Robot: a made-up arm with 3 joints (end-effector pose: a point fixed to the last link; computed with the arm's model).
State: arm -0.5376 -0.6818 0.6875
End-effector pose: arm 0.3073 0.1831 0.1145 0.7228 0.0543 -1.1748
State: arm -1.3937 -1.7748 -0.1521
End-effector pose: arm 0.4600 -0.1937 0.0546 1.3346 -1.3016 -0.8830
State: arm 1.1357 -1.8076 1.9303
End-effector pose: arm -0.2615 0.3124 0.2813 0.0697 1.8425 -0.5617
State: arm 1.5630 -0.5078 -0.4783
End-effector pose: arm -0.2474 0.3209 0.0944 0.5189 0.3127 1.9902
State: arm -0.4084 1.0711 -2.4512
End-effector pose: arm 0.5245 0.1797 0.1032 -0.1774 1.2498 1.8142
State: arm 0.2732 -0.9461 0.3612
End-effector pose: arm 0.1103 0.3591 0.0777 0.8992 0.2952 -0.0813
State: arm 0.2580 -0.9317 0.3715
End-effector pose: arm 0.1149 0.3560 0.0791 0.8864 0.2886 -0.1052
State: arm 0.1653 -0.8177 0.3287
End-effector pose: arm 0.1547 0.3301 0.0822 0.7937 0.2001 -0.1542
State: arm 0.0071 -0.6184 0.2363
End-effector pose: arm 0.2164 0.2757 0.0921 0.6151 0.0752 -0.2218
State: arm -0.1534 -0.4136 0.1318
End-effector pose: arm 0.2674 0.2114 0.1089 0.4150 -0.0045 -0.2811
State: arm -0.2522 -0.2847 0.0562
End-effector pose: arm 0.2935 0.1685 0.1226 0.2845 -0.0280 -0.3063
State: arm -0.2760 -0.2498 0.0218
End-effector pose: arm 0.3010 0.1565 0.1265 0.2487 -0.0318 -0.2962
